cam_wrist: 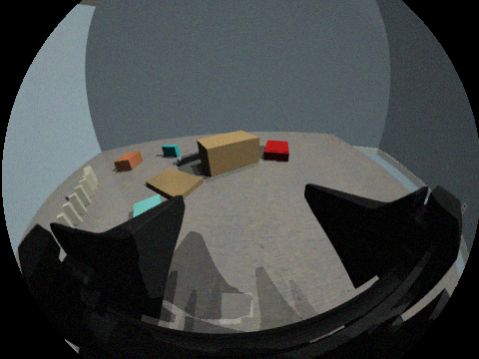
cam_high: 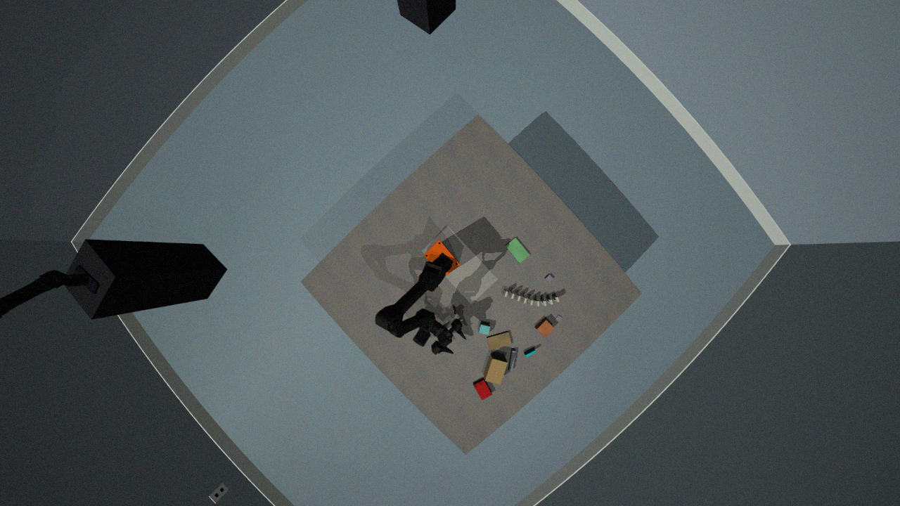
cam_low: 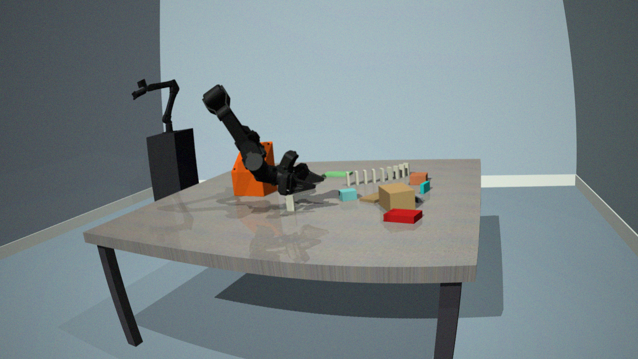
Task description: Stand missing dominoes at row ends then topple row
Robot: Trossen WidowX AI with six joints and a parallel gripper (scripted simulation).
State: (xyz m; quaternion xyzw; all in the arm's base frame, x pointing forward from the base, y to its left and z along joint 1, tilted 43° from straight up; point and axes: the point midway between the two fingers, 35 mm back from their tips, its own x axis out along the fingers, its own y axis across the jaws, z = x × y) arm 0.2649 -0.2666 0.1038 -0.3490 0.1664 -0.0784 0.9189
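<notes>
My gripper tip is 130 mm to the right of the cyan block, 70 mm above it and 60 mm short of it. From my gripper tip the other things lie so: tan box: 230 mm ahead, 60 mm below, 10 mm to the left; flat tan slab: 160 mm ahead, 130 mm to the left, 80 mm below; red block: 260 mm ahead, 120 mm to the right, 80 mm below.
</notes>
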